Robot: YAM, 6 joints.
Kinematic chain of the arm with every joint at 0, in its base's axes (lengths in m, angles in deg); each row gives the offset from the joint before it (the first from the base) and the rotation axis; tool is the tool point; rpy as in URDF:
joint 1: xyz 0 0 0.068 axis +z
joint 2: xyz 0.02 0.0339 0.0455 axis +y
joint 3: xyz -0.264 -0.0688 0 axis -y
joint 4: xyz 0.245 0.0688 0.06 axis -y
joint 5: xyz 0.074 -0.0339 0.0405 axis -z
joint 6: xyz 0.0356 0 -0.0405 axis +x
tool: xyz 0 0 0 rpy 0 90 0
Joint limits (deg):
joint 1: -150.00..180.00
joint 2: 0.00..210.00
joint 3: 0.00..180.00
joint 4: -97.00..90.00
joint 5: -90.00..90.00
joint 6: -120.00..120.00
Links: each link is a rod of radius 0.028 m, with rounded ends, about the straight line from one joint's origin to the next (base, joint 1, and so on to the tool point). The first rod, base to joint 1, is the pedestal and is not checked.
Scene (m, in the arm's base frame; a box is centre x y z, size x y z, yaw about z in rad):
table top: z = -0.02
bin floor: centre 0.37 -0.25 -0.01 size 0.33 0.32 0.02 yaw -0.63
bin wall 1: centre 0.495 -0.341 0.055 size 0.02 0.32 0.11 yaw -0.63
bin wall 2: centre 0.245 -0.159 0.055 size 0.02 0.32 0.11 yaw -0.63
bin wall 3: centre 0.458 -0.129 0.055 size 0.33 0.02 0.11 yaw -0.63
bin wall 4: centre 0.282 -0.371 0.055 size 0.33 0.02 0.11 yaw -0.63
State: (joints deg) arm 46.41 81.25 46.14 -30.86 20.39 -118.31
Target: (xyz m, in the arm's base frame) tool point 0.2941 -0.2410 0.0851
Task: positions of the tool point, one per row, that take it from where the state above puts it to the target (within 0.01 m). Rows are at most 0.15 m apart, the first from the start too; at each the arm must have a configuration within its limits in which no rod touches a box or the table.
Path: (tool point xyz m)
1: 0.2265 0.1381 0.2424
2: 0.2445 0.0839 0.3022
3: 0.2368 0.0258 0.3608
4: 0.2035 -0.0249 0.4151
5: 0.2750 -0.0684 0.3532
6: 0.3160 -0.1280 0.2729
7: 0.3218 -0.1901 0.1810
8: 0.2941 -0.2410 0.0851

